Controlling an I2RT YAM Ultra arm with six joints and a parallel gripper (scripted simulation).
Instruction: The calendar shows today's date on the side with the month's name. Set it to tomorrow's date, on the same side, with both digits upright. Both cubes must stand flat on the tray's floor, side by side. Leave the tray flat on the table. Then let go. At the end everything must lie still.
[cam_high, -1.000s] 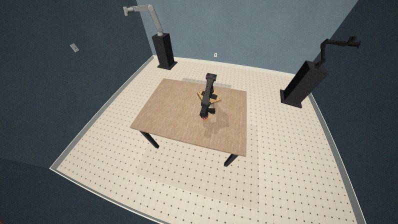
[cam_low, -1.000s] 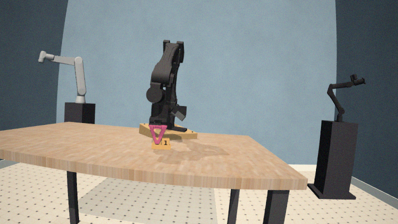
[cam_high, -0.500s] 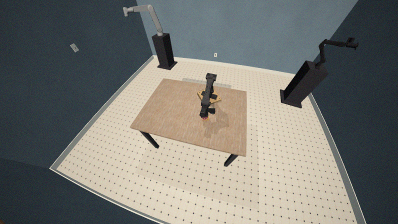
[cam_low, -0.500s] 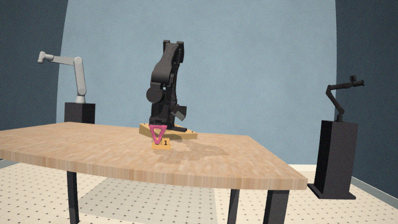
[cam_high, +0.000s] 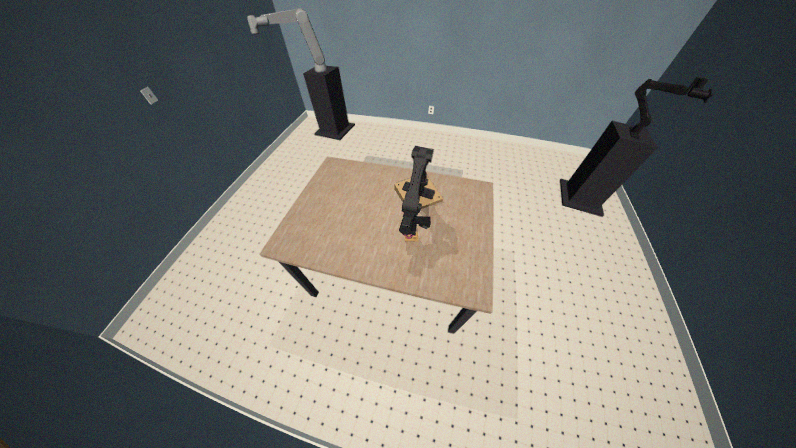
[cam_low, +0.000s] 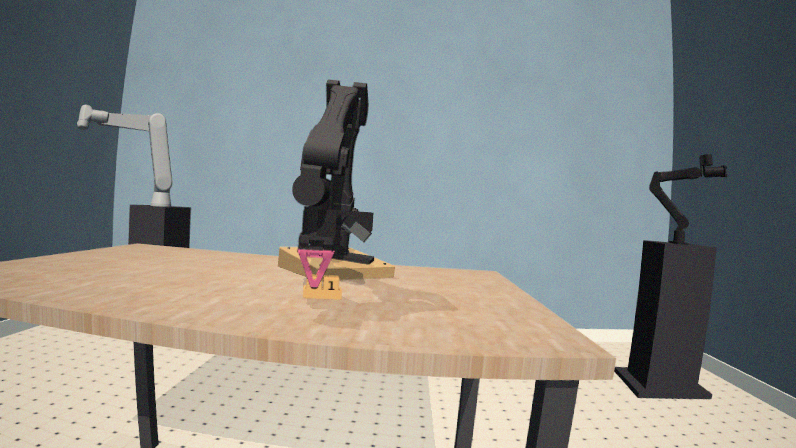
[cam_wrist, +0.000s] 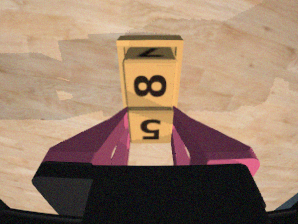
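Right now my hand is right at the digit cube. The rest, counted from my hand: tan tray (10 mm behind, 20 mm to the left, 20 mm below).
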